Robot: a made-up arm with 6 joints. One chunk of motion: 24 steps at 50 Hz.
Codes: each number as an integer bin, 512 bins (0 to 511) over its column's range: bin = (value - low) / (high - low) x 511, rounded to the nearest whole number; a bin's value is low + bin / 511 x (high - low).
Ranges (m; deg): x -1.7..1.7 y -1.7..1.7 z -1.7..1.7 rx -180..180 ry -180..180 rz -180..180
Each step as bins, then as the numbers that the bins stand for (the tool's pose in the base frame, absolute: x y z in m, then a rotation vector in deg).
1 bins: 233 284 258 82 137 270
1 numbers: -0.1497 0.1896 0.0166 -122.23 -83.48 10.22
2 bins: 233 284 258 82 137 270
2 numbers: -0.1497 0.1896 0.0166 -122.23 -83.48 10.22
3 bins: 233 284 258 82 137 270
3 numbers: -0.1497 0.1896 0.0166 -122.23 -83.48 10.22
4 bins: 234 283 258 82 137 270
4 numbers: -0.1431 0.1830 0.0166 -122.23 -83.48 10.22
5 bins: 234 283 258 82 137 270
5 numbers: -0.1431 0.1830 0.0166 -122.23 -83.48 10.22
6 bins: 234 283 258 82 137 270
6 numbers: -0.1431 0.1830 0.0166 -122.23 -83.48 10.22
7 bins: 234 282 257 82 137 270
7 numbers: -0.1431 0.1763 0.0100 -122.23 -83.48 10.22
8 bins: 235 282 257 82 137 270
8 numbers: -0.1364 0.1763 0.0100 -122.23 -83.48 10.22
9 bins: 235 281 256 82 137 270
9 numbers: -0.1364 0.1697 0.0033 -122.23 -83.48 10.22
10 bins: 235 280 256 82 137 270
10 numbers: -0.1364 0.1630 0.0033 -122.23 -83.48 10.22
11 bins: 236 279 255 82 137 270
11 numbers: -0.1297 0.1564 -0.0033 -122.23 -83.48 10.22
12 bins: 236 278 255 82 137 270
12 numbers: -0.1297 0.1497 -0.0033 -122.23 -83.48 10.22
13 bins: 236 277 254 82 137 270
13 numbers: -0.1297 0.1431 -0.0100 -122.23 -83.48 10.22
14 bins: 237 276 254 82 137 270
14 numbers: -0.1231 0.1364 -0.0100 -122.23 -83.48 10.22
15 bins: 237 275 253 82 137 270
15 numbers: -0.1231 0.1297 -0.0166 -122.23 -83.48 10.22
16 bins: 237 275 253 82 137 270
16 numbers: -0.1231 0.1297 -0.0166 -122.23 -83.48 10.22
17 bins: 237 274 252 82 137 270
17 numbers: -0.1231 0.1231 -0.0233 -122.23 -83.48 10.22
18 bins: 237 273 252 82 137 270
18 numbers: -0.1231 0.1164 -0.0233 -122.23 -83.48 10.22
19 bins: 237 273 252 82 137 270
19 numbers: -0.1231 0.1164 -0.0233 -122.23 -83.48 10.22
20 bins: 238 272 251 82 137 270
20 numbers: -0.1164 0.1098 -0.0299 -122.23 -83.48 10.22
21 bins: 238 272 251 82 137 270
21 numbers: -0.1164 0.1098 -0.0299 -122.23 -83.48 10.22
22 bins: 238 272 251 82 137 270
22 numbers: -0.1164 0.1098 -0.0299 -122.23 -83.48 10.22
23 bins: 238 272 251 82 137 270
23 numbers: -0.1164 0.1098 -0.0299 -122.23 -83.48 10.22
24 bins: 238 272 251 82 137 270
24 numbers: -0.1164 0.1098 -0.0299 -122.23 -83.48 10.22
